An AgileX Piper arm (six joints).
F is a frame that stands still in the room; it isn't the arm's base.
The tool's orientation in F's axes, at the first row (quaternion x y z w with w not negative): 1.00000, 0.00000, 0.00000, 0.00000
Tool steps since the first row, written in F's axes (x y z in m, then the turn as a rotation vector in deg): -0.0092, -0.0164, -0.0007, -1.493, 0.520, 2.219; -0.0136, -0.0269, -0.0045, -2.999, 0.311, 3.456; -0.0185, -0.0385, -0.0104, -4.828, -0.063, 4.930; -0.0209, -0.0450, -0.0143, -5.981, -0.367, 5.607; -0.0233, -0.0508, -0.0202, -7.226, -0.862, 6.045; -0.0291, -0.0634, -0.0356, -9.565, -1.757, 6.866; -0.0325, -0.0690, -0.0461, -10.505, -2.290, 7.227; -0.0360, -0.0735, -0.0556, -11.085, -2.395, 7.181; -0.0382, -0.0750, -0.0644, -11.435, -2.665, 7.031; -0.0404, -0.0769, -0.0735, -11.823, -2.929, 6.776; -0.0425, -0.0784, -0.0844, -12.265, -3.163, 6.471
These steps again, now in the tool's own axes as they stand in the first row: -0.0092, 0.0164, 0.0007, -1.493, -0.520, -2.219; -0.0136, 0.0269, 0.0045, -2.999, -0.311, -3.456; -0.0185, 0.0385, 0.0104, -4.828, 0.063, -4.930; -0.0209, 0.0450, 0.0143, -5.981, 0.367, -5.607; -0.0233, 0.0508, 0.0202, -7.226, 0.862, -6.045; -0.0291, 0.0634, 0.0356, -9.565, 1.757, -6.866; -0.0325, 0.0690, 0.0461, -10.505, 2.290, -7.227; -0.0360, 0.0735, 0.0556, -11.085, 2.395, -7.181; -0.0382, 0.0750, 0.0644, -11.435, 2.665, -7.031; -0.0404, 0.0769, 0.0735, -11.823, 2.929, -6.776; -0.0425, 0.0784, 0.0844, -12.265, 3.163, -6.471
